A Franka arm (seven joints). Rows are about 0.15 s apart.
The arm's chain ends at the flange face. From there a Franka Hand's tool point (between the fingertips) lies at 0.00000 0.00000 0.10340 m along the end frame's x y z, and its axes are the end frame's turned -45 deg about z.
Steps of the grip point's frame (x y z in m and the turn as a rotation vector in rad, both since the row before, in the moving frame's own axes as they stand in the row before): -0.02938 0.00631 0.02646 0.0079 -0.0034 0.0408; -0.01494 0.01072 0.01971 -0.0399 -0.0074 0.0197; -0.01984 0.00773 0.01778 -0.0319 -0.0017 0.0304; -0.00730 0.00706 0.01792 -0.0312 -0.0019 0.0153; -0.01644 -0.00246 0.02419 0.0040 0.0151 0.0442
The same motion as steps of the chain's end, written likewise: -0.01549 0.02558 0.02646 0.0032 -0.0080 0.0408; -0.00533 0.01466 0.01980 -0.0334 0.0230 0.0197; -0.01073 0.01701 0.01783 -0.0238 0.0214 0.0304; -0.00229 0.00772 0.01797 -0.0234 0.0207 0.0153; -0.01421 0.01126 0.02420 0.0135 0.0078 0.0442
